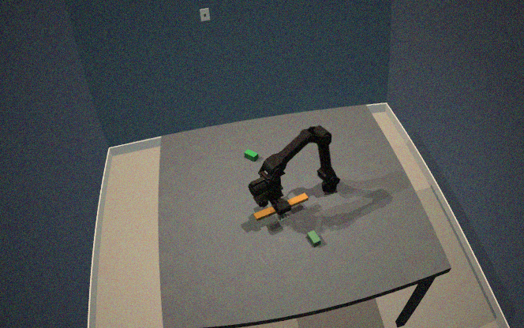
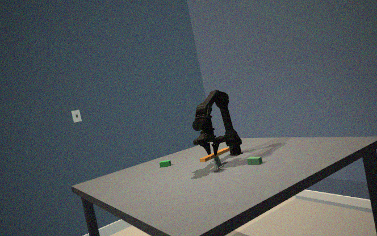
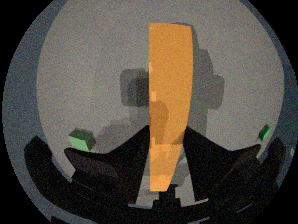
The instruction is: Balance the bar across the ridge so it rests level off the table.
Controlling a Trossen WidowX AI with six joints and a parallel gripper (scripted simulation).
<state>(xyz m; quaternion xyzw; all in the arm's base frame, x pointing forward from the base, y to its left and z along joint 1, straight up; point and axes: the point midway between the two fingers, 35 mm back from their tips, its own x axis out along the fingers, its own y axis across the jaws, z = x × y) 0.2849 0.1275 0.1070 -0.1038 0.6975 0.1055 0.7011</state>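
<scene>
Now: gripper tip 3 cm past the bar and 1 cm to the left of it.
</scene>
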